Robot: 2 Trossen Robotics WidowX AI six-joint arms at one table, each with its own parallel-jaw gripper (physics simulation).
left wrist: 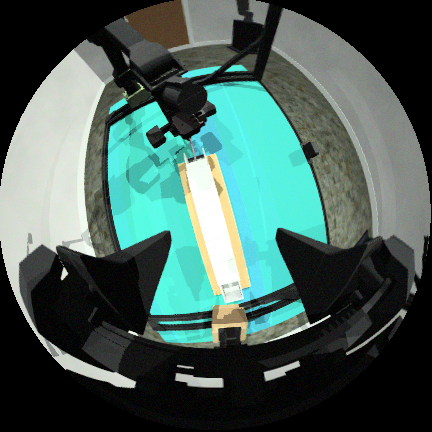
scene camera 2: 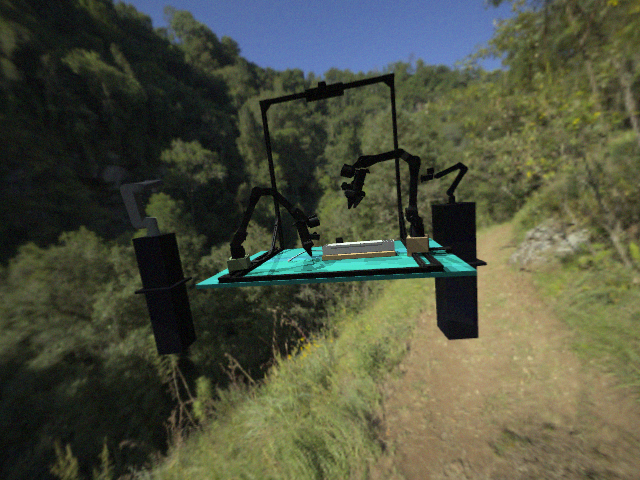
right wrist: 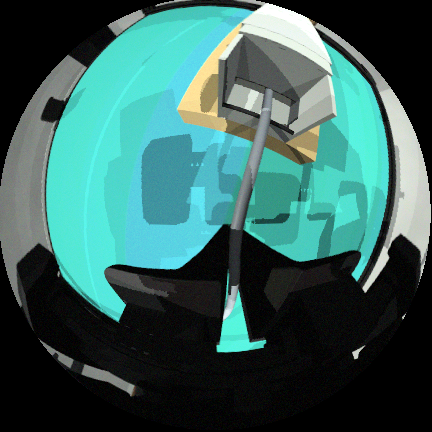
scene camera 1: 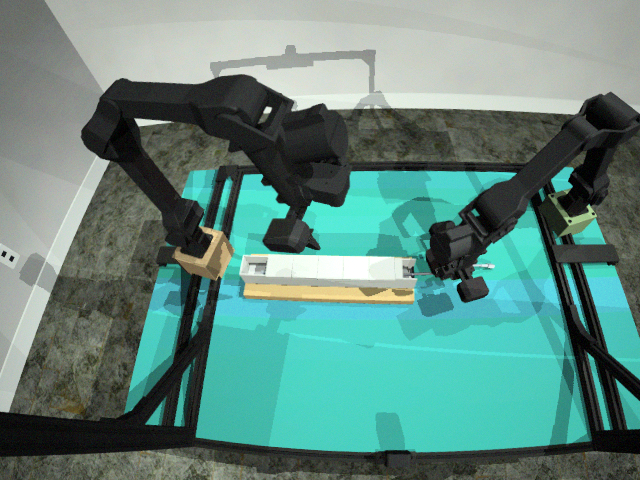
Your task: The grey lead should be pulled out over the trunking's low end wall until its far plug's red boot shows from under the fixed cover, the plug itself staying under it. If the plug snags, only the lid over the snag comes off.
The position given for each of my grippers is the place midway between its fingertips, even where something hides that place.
My left gripper (scene camera 1: 326, 226) is open, with nothing in its grasp. Further things: my right gripper (scene camera 1: 443, 277), a grey lead (right wrist: 235, 232) and a trunking (scene camera 1: 401, 291).
My left gripper is seen too in the left wrist view (left wrist: 224, 235). My right gripper also shows in the left wrist view (left wrist: 188, 139) and in the right wrist view (right wrist: 228, 229). The trunking also shows in the left wrist view (left wrist: 231, 291), in scene camera 2 (scene camera 2: 387, 248) and in the right wrist view (right wrist: 226, 93).
